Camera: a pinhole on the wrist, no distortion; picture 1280 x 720 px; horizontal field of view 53.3 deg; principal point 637.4 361.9 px. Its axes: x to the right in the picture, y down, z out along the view. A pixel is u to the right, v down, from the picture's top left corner.
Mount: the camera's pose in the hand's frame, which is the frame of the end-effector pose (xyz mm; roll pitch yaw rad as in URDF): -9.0 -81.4 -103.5 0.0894 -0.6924 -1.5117
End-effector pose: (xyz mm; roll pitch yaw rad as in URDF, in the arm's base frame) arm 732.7 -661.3 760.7 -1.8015 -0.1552 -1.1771
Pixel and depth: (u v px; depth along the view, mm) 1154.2 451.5 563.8
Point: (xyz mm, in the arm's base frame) 1140.9 -493.8 549.5
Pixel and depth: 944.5 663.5 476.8
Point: 1041.8 -620.3 552.5
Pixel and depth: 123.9 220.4 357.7
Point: 725.8 -600.6 487.7
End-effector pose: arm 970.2 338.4 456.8 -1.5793 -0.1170 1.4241
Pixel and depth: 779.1 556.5 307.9
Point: 816.7 372.2 364.6
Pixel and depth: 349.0 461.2 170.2
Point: 965.6 326.5 398.1
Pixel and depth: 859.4 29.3 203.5
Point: 887.4 266.2 432.9
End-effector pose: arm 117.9 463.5 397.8 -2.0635 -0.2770 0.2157
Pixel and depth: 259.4 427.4 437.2
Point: 163.0 465.8 65.4
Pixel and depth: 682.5 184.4 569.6
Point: 32.5 629.7 -14.6
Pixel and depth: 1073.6 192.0 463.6
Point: 9.2 715.0 136.8
